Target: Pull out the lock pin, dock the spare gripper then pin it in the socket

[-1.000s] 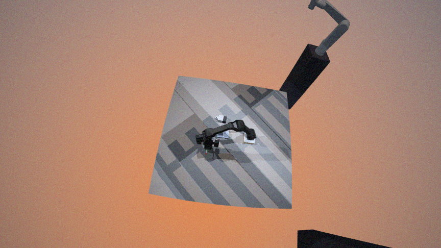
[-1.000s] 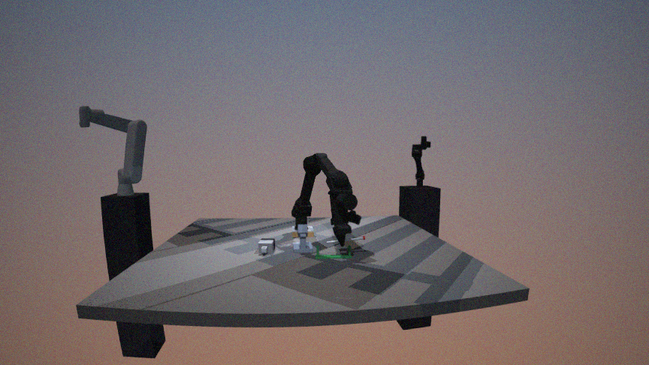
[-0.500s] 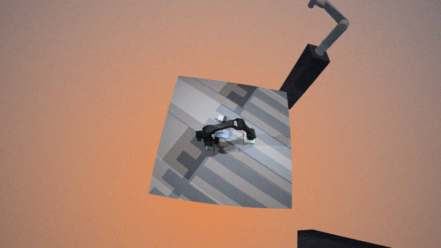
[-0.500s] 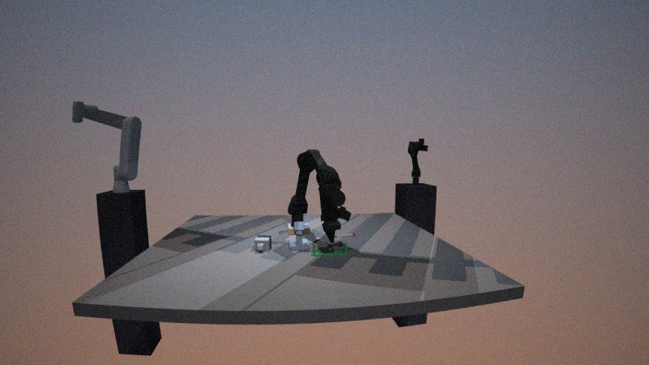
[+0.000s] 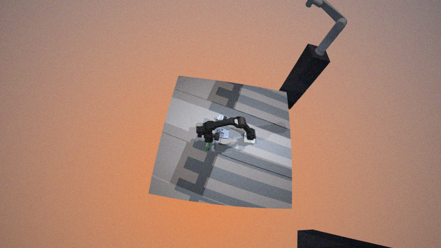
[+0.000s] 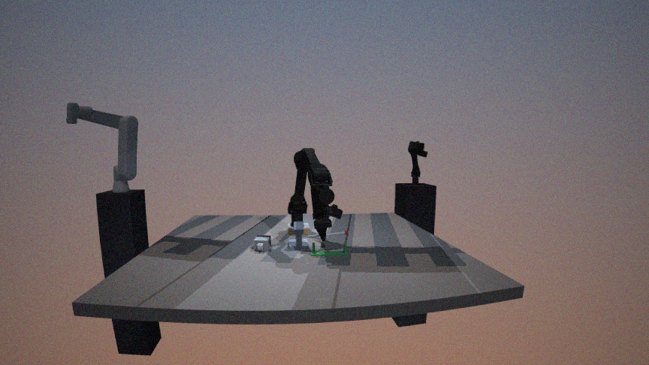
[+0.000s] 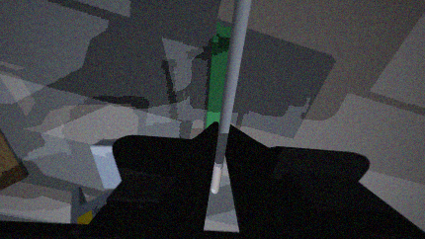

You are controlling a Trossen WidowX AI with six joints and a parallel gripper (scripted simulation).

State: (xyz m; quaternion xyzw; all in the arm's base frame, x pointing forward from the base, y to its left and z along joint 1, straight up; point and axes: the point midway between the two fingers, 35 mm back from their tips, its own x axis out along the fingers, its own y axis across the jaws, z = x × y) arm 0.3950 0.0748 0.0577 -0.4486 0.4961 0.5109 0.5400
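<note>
My gripper tip is now 2 cm to the right of the green bracket and 3 cm above it. Round my gripper tip: spare gripper: 10 cm behind, 24 cm to the right, 3 cm below; then socket: 11 cm behind, 9 cm to the right.
</note>
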